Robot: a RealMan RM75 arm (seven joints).
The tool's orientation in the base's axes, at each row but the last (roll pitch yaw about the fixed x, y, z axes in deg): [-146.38 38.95 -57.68]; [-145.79 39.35 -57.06]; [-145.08 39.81 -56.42]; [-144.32 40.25 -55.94]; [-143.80 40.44 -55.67]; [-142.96 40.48 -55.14]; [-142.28 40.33 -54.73]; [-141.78 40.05 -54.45]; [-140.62 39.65 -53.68]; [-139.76 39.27 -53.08]
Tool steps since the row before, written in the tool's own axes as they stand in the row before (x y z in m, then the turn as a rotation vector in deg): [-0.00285 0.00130 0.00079 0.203 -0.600 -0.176]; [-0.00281 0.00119 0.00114 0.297 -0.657 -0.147]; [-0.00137 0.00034 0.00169 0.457 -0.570 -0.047]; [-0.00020 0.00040 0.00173 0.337 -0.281 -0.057]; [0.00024 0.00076 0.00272 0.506 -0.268 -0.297]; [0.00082 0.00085 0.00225 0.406 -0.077 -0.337]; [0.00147 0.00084 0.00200 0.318 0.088 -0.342]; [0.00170 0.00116 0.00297 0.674 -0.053 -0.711]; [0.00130 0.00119 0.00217 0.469 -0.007 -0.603]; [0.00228 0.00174 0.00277 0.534 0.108 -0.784]
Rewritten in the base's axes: [-0.00219 0.00226 0.00072 0.585 -0.173 0.245]; [-0.00203 0.00249 0.00054 0.681 -0.203 0.191]; [-0.00057 0.00210 -0.00034 0.690 -0.243 -0.012]; [-0.00011 0.00139 -0.00112 0.382 -0.216 -0.057]; [-0.00004 0.00183 -0.00217 0.396 -0.508 -0.025]; [0.00006 0.00110 -0.00229 0.177 -0.502 -0.024]; [0.00032 0.00052 -0.00255 -0.007 -0.473 -0.041]; [0.00037 0.00108 -0.00343 0.197 -0.961 0.019]; [0.00004 0.00071 -0.00270 0.088 -0.756 0.063]; [0.00020 0.00050 -0.00395 -0.021 -0.952 0.071]
